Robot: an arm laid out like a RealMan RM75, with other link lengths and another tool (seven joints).
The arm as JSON. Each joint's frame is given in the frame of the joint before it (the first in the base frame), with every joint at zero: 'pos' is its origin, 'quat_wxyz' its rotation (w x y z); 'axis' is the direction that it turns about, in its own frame. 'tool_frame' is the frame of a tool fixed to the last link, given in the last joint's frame.
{
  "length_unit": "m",
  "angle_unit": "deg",
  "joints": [
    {
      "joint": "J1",
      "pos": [
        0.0,
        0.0,
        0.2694
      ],
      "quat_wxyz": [
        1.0,
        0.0,
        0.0,
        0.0
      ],
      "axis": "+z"
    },
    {
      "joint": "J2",
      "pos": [
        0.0,
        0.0,
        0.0
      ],
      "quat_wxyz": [
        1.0,
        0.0,
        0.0,
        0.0
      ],
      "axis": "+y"
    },
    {
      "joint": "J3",
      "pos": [
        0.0,
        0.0,
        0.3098
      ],
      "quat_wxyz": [
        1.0,
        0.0,
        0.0,
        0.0
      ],
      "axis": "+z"
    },
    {
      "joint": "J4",
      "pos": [
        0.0,
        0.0,
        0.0
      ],
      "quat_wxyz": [
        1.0,
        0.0,
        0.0,
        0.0
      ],
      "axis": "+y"
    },
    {
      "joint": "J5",
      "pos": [
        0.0,
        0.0,
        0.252
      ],
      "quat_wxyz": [
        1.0,
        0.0,
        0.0,
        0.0
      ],
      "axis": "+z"
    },
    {
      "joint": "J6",
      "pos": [
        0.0,
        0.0,
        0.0
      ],
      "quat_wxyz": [
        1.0,
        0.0,
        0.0,
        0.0
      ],
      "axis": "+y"
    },
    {
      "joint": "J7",
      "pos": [
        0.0,
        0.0,
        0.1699
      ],
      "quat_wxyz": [
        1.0,
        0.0,
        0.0,
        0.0
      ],
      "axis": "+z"
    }
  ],
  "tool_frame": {
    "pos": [
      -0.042,
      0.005,
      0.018
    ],
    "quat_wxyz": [
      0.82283,
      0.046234,
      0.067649,
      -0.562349
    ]
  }
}
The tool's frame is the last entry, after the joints.
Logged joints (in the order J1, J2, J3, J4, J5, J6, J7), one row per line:
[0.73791 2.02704 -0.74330 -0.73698 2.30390 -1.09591 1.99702]
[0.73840 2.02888 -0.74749 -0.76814 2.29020 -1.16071 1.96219]
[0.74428 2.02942 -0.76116 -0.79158 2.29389 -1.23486 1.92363]
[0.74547 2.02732 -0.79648 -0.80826 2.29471 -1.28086 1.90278]
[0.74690 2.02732 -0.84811 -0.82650 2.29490 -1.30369 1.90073]
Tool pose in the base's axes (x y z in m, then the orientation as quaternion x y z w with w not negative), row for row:
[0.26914 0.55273 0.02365 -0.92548 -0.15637 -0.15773 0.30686]
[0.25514 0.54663 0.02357 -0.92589 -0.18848 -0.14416 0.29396]
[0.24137 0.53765 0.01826 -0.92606 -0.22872 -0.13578 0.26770]
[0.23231 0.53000 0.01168 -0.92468 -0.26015 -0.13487 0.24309]
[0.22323 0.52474 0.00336 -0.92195 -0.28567 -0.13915 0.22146]
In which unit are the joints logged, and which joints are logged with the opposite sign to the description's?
The joints are logged in radians. Opposite sign: J5.
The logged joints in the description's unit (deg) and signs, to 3 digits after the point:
[42.279 116.141 -42.588 -42.226 -132.004 -62.791 114.421]
[42.307 116.246 -42.828 -44.011 -131.219 -66.504 112.425]
[42.644 116.277 -43.611 -45.354 -131.430 -70.752 110.216]
[42.712 116.157 -45.635 -46.310 -131.477 -73.388 109.021]
[42.794 116.157 -48.593 -47.355 -131.488 -74.696 108.904]

